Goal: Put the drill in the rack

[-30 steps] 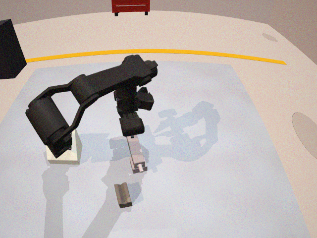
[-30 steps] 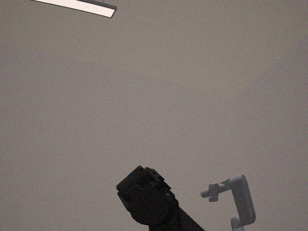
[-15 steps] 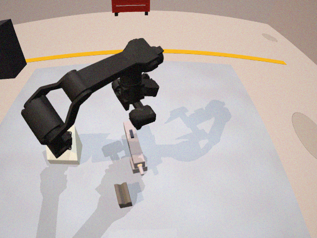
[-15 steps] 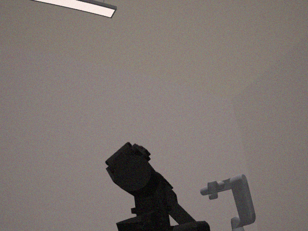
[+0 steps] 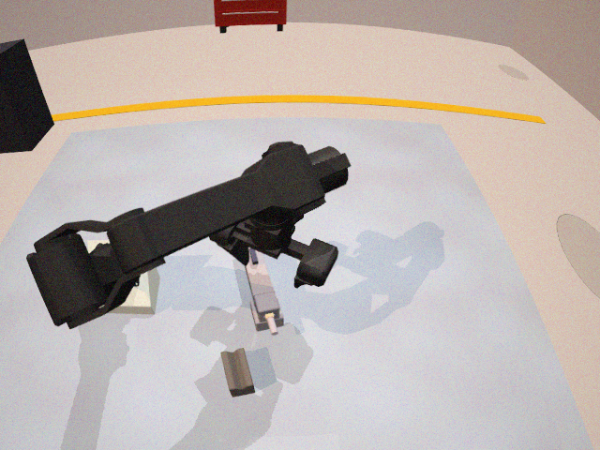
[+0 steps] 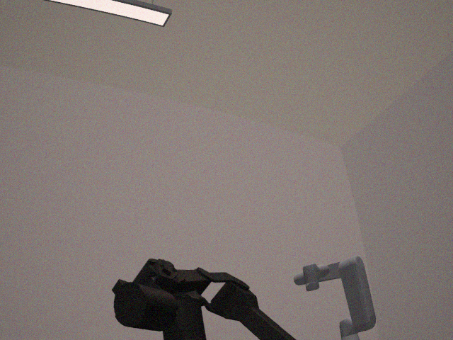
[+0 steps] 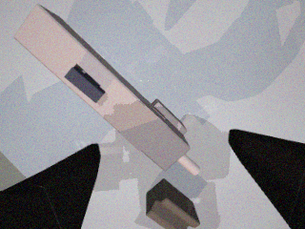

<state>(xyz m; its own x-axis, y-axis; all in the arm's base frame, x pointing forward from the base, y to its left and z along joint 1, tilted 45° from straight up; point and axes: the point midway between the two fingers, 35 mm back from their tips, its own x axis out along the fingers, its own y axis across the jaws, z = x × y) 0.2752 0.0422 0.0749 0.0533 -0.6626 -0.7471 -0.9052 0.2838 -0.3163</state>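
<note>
Right now my gripper tip is 10 mm past the drill, 20 mm to the left of it and 60 mm above it. From my gripper tip the other things lie so: dark key 40 mm behind, 60 mm to the left, 60 mm below; then brown grooved rack 50 mm behind, 140 mm to the right, 90 mm below; then grey block 30 mm behind, 40 mm to the left, 70 mm below.
</note>
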